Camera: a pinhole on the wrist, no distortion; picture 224 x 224 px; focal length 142.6 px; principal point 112.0 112.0 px. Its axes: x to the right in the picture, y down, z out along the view. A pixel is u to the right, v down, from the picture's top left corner.
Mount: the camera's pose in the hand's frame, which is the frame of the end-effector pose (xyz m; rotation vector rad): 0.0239 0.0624 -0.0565 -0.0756 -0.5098 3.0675
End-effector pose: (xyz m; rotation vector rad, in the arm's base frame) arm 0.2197 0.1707 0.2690 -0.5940 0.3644 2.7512
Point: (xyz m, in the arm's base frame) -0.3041 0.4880 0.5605
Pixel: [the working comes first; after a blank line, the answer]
In the camera's frame: -0.4094 -0.0861 0.5850

12.2 91.0
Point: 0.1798 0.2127 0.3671
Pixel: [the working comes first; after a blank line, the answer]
In the camera's frame: 0.0119 0.0113 0.1845

121.2 120.8
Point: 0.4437 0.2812 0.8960
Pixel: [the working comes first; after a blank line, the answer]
In the camera's frame: 0.4351 -0.0511 0.5981

215.7 99.8
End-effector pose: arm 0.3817 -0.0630 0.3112 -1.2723 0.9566 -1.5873
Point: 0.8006 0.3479 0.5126
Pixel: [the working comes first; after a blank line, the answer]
In the camera's frame: 0.3573 0.1540 0.5825

199.5 149.7
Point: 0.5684 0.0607 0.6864
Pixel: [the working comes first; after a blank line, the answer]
In the camera's frame: 0.0113 0.3026 0.4249

115.8 213.5
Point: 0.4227 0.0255 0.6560
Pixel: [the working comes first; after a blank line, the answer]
In the camera's frame: -0.0206 0.3334 0.2785

outside the picture
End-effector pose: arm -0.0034 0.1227 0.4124 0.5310 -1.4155 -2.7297
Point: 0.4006 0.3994 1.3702
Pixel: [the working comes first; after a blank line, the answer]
In the camera's frame: 0.7174 -0.6543 0.5057

outside the picture
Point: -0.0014 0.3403 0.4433
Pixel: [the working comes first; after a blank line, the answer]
In the camera's frame: 0.0553 0.0796 0.2881

139.4 151.4
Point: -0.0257 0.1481 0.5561
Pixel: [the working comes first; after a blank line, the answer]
In the camera's frame: 0.0433 -0.0887 0.1405

156.0 22.0
